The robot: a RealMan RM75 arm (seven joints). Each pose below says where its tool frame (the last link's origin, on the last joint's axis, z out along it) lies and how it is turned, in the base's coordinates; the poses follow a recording.
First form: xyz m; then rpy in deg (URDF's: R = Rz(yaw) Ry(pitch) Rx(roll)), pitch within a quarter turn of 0, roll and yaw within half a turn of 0.
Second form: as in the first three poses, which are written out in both.
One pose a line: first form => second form
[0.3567 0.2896 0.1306 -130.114 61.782 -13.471] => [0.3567 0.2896 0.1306 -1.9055 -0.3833 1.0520]
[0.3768 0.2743 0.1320 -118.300 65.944 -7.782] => [0.3768 0.2743 0.1320 -1.7755 -0.3149 1.1321]
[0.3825 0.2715 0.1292 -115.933 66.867 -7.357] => [0.3825 0.2715 0.1292 -1.7509 -0.2876 1.1524]
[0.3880 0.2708 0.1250 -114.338 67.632 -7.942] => [0.3880 0.2708 0.1250 -1.7336 -0.2543 1.1708]
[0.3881 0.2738 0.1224 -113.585 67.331 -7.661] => [0.3881 0.2738 0.1224 -1.7305 -0.2462 1.1660]
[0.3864 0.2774 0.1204 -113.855 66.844 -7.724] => [0.3864 0.2774 0.1204 -1.7356 -0.2481 1.1571]
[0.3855 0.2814 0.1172 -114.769 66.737 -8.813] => [0.3855 0.2814 0.1172 -1.7421 -0.2436 1.1569]
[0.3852 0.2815 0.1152 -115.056 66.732 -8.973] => [0.3852 0.2815 0.1152 -1.7441 -0.2455 1.1568]
